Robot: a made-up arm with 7 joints.
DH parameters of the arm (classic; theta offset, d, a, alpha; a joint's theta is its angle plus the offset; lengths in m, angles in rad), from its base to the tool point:
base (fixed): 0 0.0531 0 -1.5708
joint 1: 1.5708 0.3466 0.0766 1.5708
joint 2: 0 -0.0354 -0.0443 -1.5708
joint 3: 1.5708 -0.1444 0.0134 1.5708
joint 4: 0 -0.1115 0.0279 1.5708
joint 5: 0 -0.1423 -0.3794 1.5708
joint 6: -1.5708 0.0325 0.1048 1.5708
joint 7: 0 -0.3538 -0.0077 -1.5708
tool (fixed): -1.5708 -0.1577 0 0
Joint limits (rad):
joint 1: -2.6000..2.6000
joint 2: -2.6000..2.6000
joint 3: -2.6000..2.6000
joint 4: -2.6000..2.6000
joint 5: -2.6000..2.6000
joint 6: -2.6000..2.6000
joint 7: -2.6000..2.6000
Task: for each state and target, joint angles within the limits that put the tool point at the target. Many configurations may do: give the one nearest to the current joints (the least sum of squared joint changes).
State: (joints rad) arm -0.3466 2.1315 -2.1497 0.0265 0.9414 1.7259 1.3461
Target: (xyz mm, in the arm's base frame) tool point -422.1 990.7 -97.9
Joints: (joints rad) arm 0.0416 2.1305 -2.3866 -0.1125 1.6366 2.6000 1.7141
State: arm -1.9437 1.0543 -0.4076 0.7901 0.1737 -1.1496 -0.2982
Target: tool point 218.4 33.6 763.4
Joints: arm -2.0038 1.3613 -0.1588 1.2325 0.1722 -1.7198 0.0334
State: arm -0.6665 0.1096 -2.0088 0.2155 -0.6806 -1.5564 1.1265
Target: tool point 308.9 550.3 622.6
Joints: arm -0.1549 -0.3006 -1.5525 0.3981 -0.7689 -1.9294 1.2865
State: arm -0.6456 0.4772 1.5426 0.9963 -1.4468 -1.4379 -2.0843
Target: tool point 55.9 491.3 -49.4
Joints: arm -0.4759 0.5900 1.6404 0.5017 -1.6791 -0.5763 -1.7326
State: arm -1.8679 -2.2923 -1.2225 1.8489 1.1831 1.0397 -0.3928
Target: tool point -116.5 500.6 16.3
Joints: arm -1.3552 -1.9628 -1.1326 1.8032 0.7209 0.5211 -0.0276
